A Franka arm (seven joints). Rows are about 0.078 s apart.
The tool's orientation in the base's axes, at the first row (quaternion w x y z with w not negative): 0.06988, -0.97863, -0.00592, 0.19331
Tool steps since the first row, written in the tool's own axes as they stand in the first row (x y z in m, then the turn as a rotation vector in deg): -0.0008, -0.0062, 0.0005, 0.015, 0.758, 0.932; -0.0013, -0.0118, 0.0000, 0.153, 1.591, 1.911; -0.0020, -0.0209, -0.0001, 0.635, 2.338, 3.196; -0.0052, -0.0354, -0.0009, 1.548, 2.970, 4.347; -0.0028, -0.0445, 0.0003, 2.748, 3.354, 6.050; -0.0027, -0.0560, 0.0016, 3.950, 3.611, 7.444
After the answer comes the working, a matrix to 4 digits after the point.
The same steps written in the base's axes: -0.0008, 0.0062, 0.0007, -0.351, -0.625, -0.964; -0.0010, 0.0116, 0.0021, -0.608, -1.312, -2.029; -0.0015, 0.0206, 0.0038, -0.660, -1.861, -3.491; -0.0039, 0.0347, 0.0077, -0.262, -2.296, -4.977; -0.0020, 0.0440, 0.0070, 0.197, -2.401, -7.043; -0.0022, 0.0556, 0.0073, 0.776, -2.422, -8.808
The tool's axes in the first row as the columns of a matrix, in the base's axes (rounded; the answer above uses it unrounded):
0.9252, -0.0154, -0.3792
0.0386, -0.9902, 0.1345
-0.3775, -0.1391, -0.9155

